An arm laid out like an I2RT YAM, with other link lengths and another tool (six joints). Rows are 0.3 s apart.
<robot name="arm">
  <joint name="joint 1" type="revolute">
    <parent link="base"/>
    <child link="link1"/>
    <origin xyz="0 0 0.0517" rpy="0 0 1.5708"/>
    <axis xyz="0 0 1"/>
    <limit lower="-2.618" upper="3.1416"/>
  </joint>
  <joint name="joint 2" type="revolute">
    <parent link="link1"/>
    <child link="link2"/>
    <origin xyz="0.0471 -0.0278 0.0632" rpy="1.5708 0 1.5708"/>
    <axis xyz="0 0 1"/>
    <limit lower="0" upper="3.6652"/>
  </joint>
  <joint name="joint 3" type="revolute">
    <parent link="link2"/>
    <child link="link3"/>
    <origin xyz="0.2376 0 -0.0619" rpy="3.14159 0 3.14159"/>
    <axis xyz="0 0 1"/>
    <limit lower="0" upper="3.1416"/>
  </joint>
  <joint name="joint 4" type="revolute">
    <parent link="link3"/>
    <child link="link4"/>
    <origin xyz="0.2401 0.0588 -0.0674" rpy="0 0 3.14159"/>
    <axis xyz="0 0 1"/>
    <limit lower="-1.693" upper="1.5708"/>
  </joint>
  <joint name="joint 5" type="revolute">
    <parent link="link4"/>
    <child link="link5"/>
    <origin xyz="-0.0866 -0.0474 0.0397" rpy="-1.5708 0 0"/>
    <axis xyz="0 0 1"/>
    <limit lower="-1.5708" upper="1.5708"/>
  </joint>
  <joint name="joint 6" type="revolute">
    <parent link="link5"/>
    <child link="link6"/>
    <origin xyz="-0.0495 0 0.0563" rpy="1.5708 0 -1.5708"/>
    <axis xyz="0 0 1"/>
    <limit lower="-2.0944" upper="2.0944"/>
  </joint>
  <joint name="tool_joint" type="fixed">
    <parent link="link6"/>
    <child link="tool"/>
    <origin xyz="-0.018 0.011 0.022" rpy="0 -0.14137 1.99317"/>
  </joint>
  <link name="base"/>
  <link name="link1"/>
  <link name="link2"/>
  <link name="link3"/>
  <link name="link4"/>
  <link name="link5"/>
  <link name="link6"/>
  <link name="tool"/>
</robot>
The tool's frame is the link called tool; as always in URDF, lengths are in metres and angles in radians.
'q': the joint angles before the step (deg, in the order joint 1, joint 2, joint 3, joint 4, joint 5, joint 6). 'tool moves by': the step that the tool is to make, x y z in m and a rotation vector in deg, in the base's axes. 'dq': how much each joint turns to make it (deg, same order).
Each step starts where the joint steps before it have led.
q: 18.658 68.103 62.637 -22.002 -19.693 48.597
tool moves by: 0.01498 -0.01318 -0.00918 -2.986 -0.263 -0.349
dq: -3.381 2.713 0.929 -0.328 -1.263 -4.292
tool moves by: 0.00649 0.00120 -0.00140 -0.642 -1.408 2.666
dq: -0.542 1.888 0.859 1.233 -2.308 -2.629
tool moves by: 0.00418 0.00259 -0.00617 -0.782 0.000 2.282
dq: -0.052 1.779 0.339 0.429 -1.647 -1.992
